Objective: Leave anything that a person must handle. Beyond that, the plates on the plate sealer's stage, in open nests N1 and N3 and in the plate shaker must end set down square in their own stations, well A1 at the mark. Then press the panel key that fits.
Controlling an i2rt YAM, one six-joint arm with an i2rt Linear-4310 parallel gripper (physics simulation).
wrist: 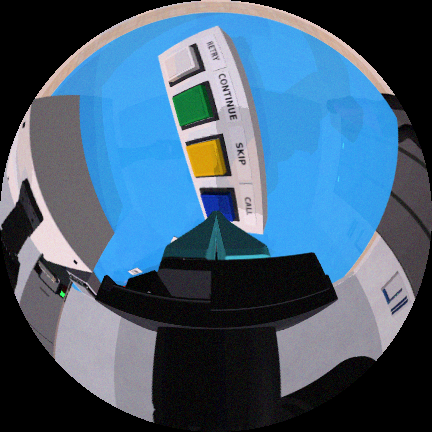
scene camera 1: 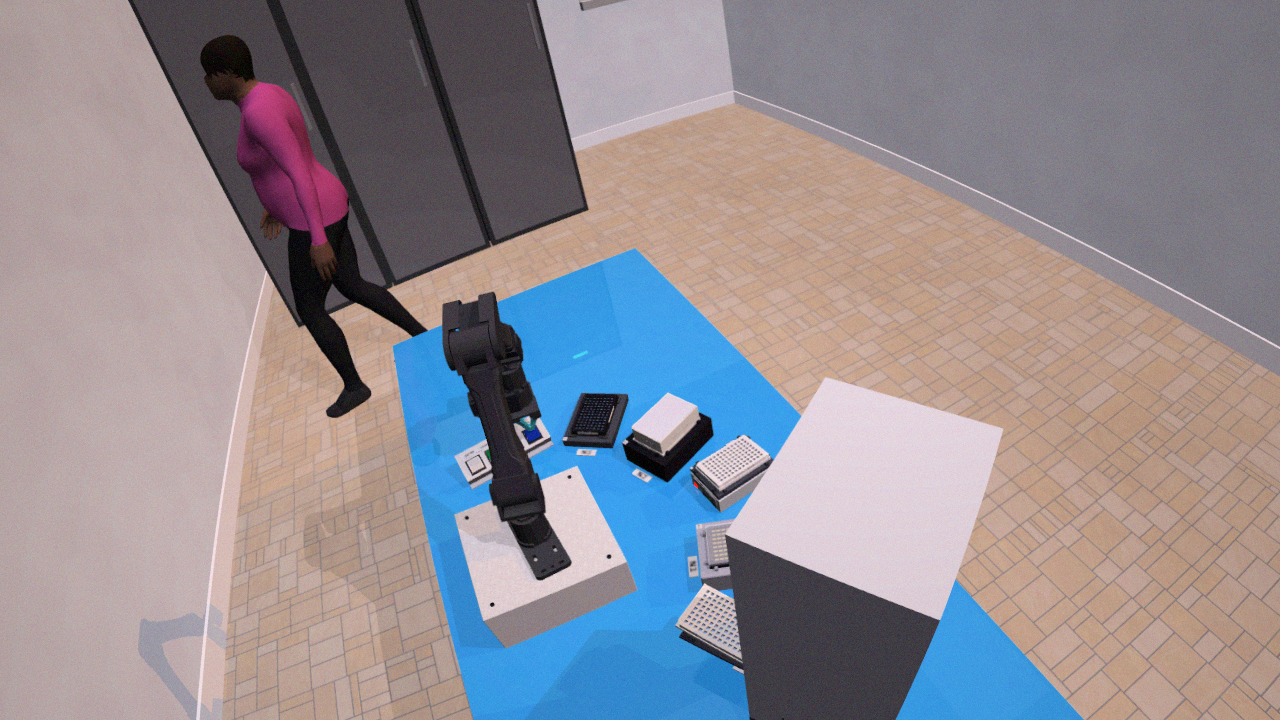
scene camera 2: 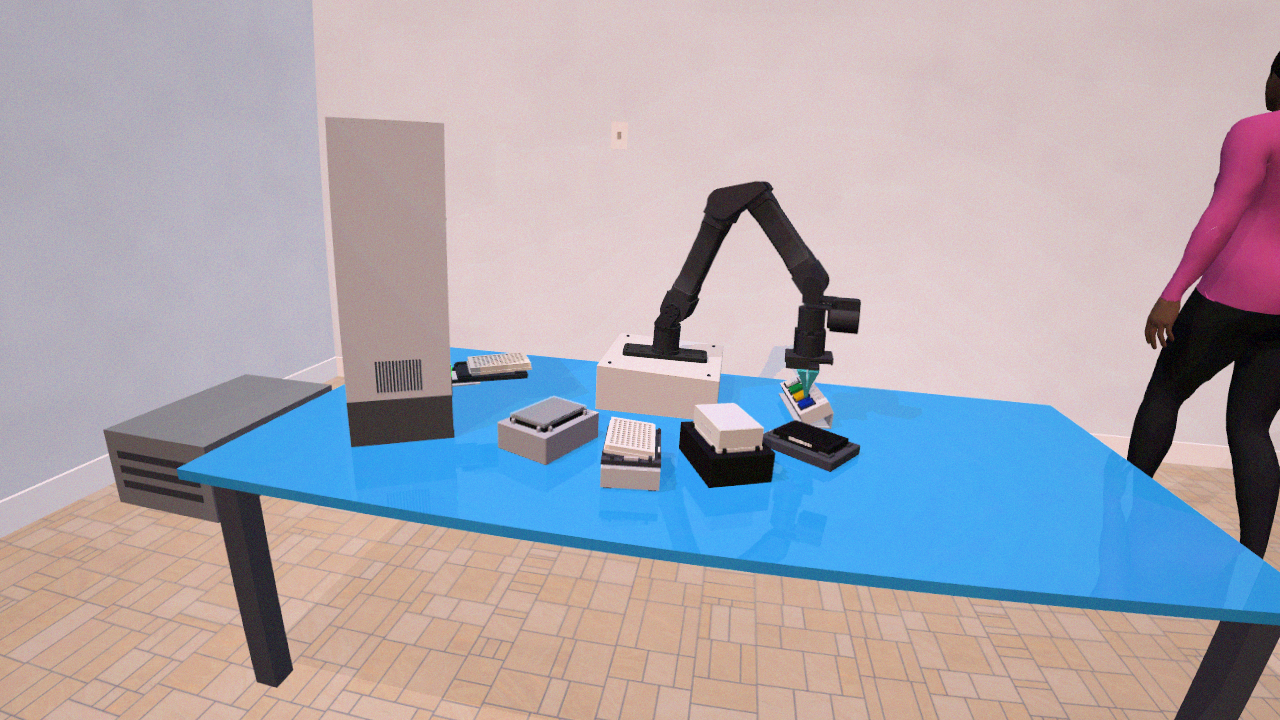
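Observation:
My gripper (scene camera 1: pixel 528 423) (scene camera 2: pixel 808 394) (wrist: pixel 215 216) is shut, with nothing between its teal fingers. It points down at the CALL end of the white key panel (scene camera 1: pixel 462 462) (scene camera 2: pixel 820 415) (wrist: pixel 235 135). The tips overlap the blue CALL key (wrist: pixel 217 201); contact is unclear. The yellow SKIP key (wrist: pixel 206 157), green CONTINUE key (wrist: pixel 193 106) and white RETRY key (wrist: pixel 182 65) show. A black plate (scene camera 1: pixel 597 414) (scene camera 2: pixel 808 435), a tall white plate (scene camera 1: pixel 665 420) (scene camera 2: pixel 728 424), a white well plate (scene camera 1: pixel 732 462) (scene camera 2: pixel 631 437) and another white plate (scene camera 1: pixel 709 616) (scene camera 2: pixel 498 361) sit on stations. Well A1 is unreadable.
A grey station (scene camera 1: pixel 707 573) (scene camera 2: pixel 547 441) carries a plate, partly hidden by the tall cabinet (scene camera 1: pixel 863 492) (scene camera 2: pixel 389 268) in the first scene view. The arm's white base block (scene camera 1: pixel 572 582) (scene camera 2: pixel 657 389) stands beside the panel. A person in pink (scene camera 1: pixel 286 161) (scene camera 2: pixel 1239 214) is near the table's end.

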